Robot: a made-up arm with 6 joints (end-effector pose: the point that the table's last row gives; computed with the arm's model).
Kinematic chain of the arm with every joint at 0, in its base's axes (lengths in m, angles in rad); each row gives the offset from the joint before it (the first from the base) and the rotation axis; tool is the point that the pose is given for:
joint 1: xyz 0 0 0.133 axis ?
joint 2: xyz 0 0.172 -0.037 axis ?
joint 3: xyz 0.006 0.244 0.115 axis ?
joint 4: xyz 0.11 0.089 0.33 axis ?
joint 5: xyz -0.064 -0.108 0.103 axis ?
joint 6: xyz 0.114 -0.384 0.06 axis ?
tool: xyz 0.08 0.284 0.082
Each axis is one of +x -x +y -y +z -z.
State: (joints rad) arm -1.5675 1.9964 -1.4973 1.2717 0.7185 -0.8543
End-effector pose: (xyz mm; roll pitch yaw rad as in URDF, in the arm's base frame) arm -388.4 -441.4 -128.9 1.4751 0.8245 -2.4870
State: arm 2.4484 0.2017 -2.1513 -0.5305 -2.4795 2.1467
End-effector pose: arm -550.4 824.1 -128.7 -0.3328 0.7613 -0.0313
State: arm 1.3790 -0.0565 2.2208 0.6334 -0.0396 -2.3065
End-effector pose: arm -793.2 739.7 -324.2 -1.0308 0.3363 1.1691
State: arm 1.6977 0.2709 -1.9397 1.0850 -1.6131 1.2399
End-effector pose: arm -665.2 276.4 293.6 -3.0203 1.2622 -0.1075
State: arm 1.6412 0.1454 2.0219 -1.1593 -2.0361 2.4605
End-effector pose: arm -341.8 338.0 -532.5 -1.4755 -0.2431 -1.3992
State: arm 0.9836 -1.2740 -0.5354 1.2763 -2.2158 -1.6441
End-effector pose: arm 280.5 340.8 611.8 0.4071 -1.0519 -2.7248
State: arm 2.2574 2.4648 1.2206 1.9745 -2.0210 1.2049
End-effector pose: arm 358.7 -321.7 126.0 -0.6061 -0.8805 3.1065
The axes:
joint 1: -y
joint 2: +x
joint 3: -z
joint 4: -y
joint 5: -y
joint 6: +z

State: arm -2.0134 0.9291 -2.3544 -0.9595 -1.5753 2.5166
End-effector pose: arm 809.2 301.9 -455.5 -0.9515 -0.7217 -0.4628
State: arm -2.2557 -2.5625 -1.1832 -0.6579 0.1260 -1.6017
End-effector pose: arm -999.0 -24.5 92.3 -0.5221 0.9971 2.4517
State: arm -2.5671 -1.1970 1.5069 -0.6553 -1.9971 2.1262
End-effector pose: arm 529.1 610.6 155.2 -1.8034 1.0623 2.9747
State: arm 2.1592 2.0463 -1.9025 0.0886 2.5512 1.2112
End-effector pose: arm -231.5 -325.4 214.9 -1.4313 0.3207 0.1295
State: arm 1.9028 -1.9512 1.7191 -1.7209 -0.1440 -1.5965
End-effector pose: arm 295.5 211.2 -309.6 -3.1165 1.0980 -0.0643
